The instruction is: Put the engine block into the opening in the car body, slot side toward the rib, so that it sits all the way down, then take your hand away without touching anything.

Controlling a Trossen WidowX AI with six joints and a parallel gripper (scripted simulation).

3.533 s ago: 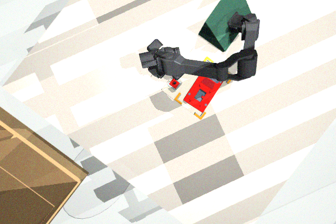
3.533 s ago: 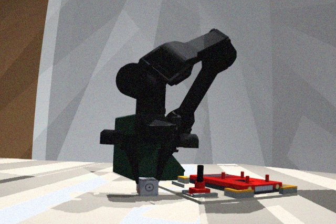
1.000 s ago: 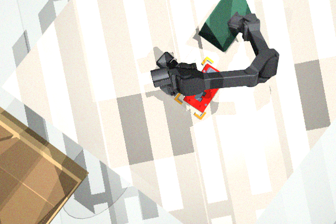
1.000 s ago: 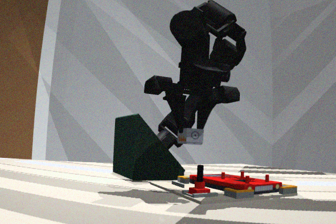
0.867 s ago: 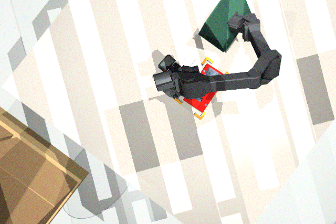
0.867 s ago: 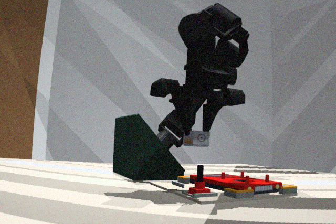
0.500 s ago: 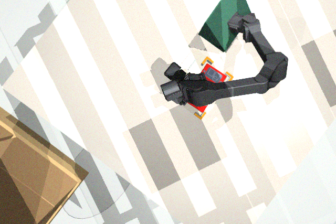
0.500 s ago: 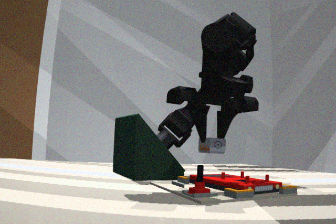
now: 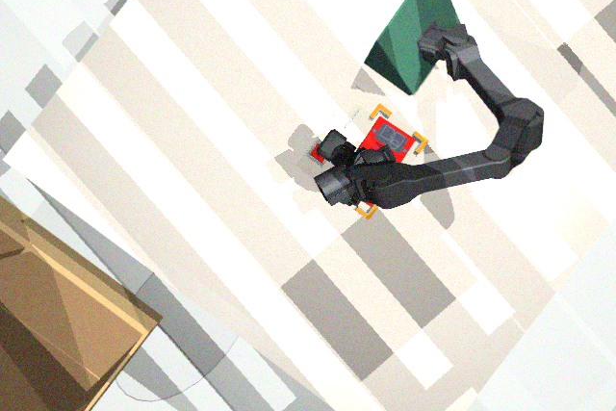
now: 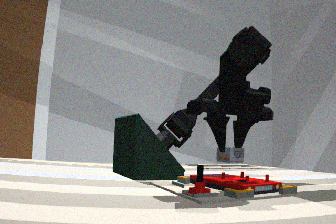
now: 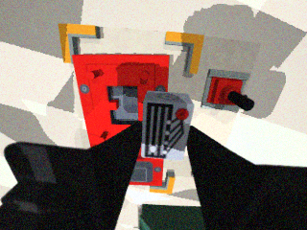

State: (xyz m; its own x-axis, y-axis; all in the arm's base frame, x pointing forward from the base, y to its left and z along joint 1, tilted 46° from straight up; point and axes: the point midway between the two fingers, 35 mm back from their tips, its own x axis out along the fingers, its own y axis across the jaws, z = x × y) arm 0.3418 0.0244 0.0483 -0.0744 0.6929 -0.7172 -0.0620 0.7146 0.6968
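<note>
The black peg lies 20 mm ahead of my gripper tip, 80 mm to the right of it and 50 mm below it. The rest, counted from my gripper tip: engine block 10 mm below.
</note>
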